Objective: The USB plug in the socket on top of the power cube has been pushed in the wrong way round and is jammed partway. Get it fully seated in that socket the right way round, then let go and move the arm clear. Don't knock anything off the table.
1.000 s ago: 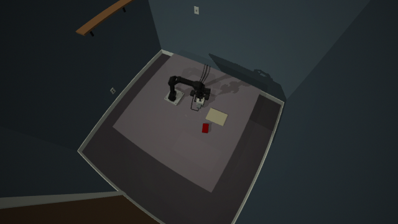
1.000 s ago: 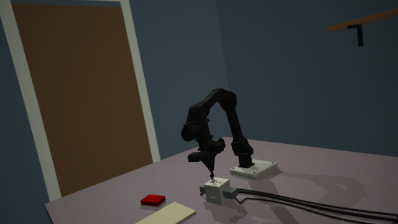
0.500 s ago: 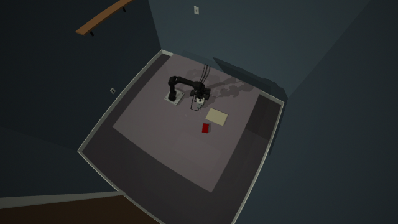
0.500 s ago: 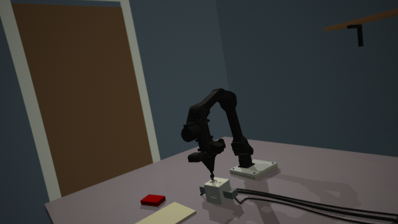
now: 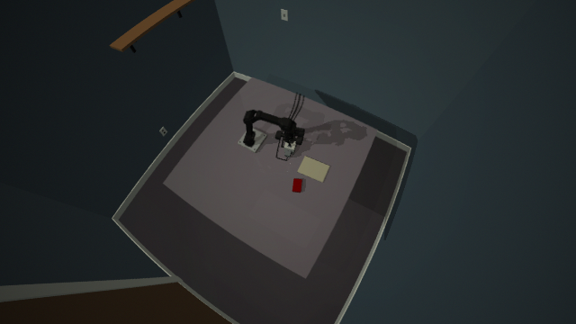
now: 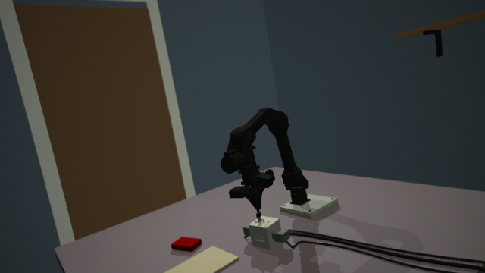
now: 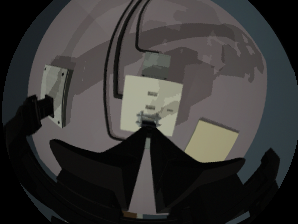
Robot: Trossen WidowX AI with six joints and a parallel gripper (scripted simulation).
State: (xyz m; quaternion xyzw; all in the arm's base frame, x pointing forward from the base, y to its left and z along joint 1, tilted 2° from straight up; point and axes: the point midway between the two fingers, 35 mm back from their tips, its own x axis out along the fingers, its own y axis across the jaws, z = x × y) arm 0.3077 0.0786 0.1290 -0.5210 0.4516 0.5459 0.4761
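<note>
The USB plug is 2 cm below my gripper tip. Round my gripper tip: red block 17 cm ahead, 23 cm to the right, 11 cm below; flat beige pad 22 cm ahead, 6 cm to the right, 11 cm below.
</note>
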